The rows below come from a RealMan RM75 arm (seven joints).
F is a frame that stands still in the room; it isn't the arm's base.
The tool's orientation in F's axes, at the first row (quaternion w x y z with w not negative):
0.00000, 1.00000, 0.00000, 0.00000
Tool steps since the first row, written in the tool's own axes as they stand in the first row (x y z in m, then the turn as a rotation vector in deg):
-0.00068, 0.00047, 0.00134, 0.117, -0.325, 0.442
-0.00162, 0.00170, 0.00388, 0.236, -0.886, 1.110
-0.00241, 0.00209, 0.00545, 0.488, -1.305, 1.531
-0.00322, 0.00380, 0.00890, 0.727, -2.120, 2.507
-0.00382, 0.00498, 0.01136, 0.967, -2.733, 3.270
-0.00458, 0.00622, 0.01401, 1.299, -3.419, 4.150
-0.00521, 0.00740, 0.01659, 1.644, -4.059, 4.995
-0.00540, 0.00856, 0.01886, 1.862, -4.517, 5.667
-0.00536, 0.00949, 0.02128, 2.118, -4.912, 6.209
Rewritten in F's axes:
-0.00068, -0.00047, -0.00134, 0.117, 0.325, -0.442
-0.00162, -0.00170, -0.00388, 0.236, 0.886, -1.110
-0.00241, -0.00209, -0.00545, 0.488, 1.305, -1.531
-0.00322, -0.00380, -0.00890, 0.727, 2.120, -2.507
-0.00382, -0.00498, -0.01136, 0.967, 2.733, -3.270
-0.00458, -0.00622, -0.01401, 1.299, 3.419, -4.150
-0.00521, -0.00740, -0.01659, 1.644, 4.059, -4.995
-0.00540, -0.00856, -0.01886, 1.862, 4.517, -5.667
-0.00536, -0.00949, -0.02128, 2.118, 4.912, -6.209

